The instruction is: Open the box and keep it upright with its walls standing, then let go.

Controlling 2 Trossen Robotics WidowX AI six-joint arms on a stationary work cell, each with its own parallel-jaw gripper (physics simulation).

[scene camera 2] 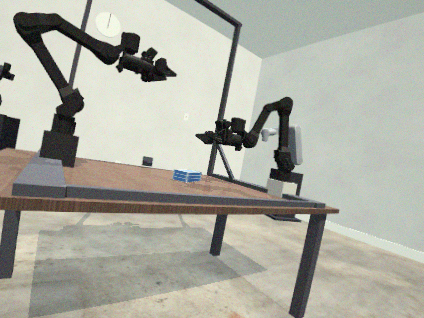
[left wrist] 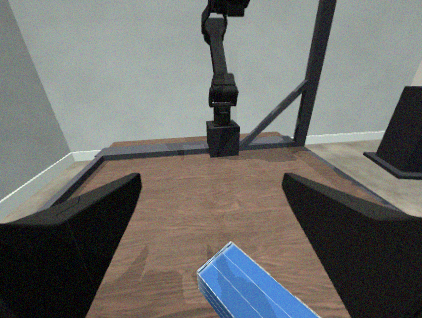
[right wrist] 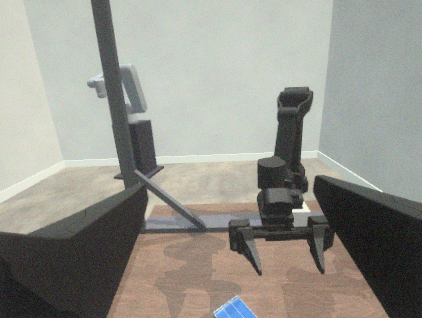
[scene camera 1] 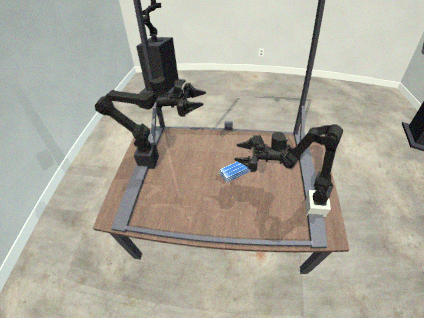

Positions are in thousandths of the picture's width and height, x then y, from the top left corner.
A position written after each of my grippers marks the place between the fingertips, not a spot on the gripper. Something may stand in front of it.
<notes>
My left gripper (left wrist: 506, 564) is open, with nothing in its grasp. My right gripper (scene camera 2: 404, 244) is open, holding nothing. I also see an upright post (right wrist: 248, 90).
My left gripper is seen too in the right wrist view (right wrist: 691, 860). My right gripper shows as well in the right wrist view (right wrist: 546, 590) and in scene camera 1 (scene camera 1: 482, 310). The upright post also shows in the left wrist view (left wrist: 767, 74).
</notes>
